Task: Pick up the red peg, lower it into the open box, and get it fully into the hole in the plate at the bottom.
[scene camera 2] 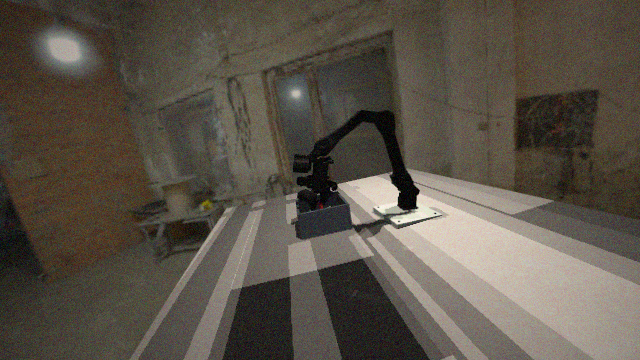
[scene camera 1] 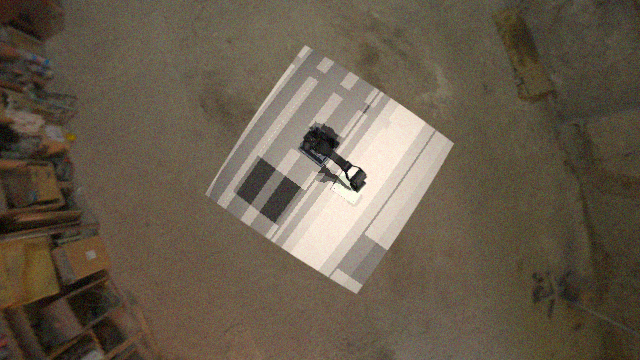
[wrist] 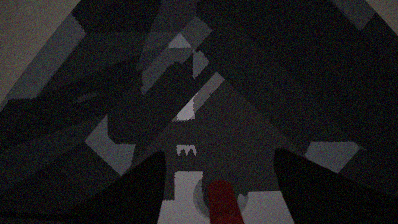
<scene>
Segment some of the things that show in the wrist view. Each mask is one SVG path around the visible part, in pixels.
The gripper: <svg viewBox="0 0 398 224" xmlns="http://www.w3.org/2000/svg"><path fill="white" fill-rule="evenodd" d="M164 152L155 152L155 154L149 156L134 167L133 170L130 170L119 180L113 182L109 187L104 188L104 190L72 208L70 211L57 215L0 211L0 224L157 224L166 181ZM275 150L273 166L277 175L277 182L294 224L398 224L398 198L394 198L391 195L388 196L385 193L383 194L380 191L354 182L285 148L277 148Z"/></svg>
A box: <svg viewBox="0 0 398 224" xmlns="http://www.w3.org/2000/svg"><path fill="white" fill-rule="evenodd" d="M0 104L0 211L57 215L70 211L72 208L85 202L85 200L89 200L92 196L119 180L121 175L129 169L139 155L151 145L151 142L216 72L244 96L281 134L286 136L309 161L315 162L326 169L328 168L336 174L339 173L354 182L380 191L383 194L385 193L388 196L391 195L394 198L398 198L398 35L366 0L80 0L54 31L54 34L47 40L40 52L35 55L35 58L26 67L21 77Z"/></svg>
A plate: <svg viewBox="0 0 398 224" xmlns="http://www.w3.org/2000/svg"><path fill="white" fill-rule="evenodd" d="M119 178L133 170L134 167L152 154L155 154L155 152L164 152L166 181L157 224L211 224L208 185L217 180L224 180L231 184L244 224L294 224L277 182L277 175L273 166L274 154L277 148L285 148L294 154L308 159L286 136L281 134L273 124L256 110L244 96L216 72Z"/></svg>
</scene>
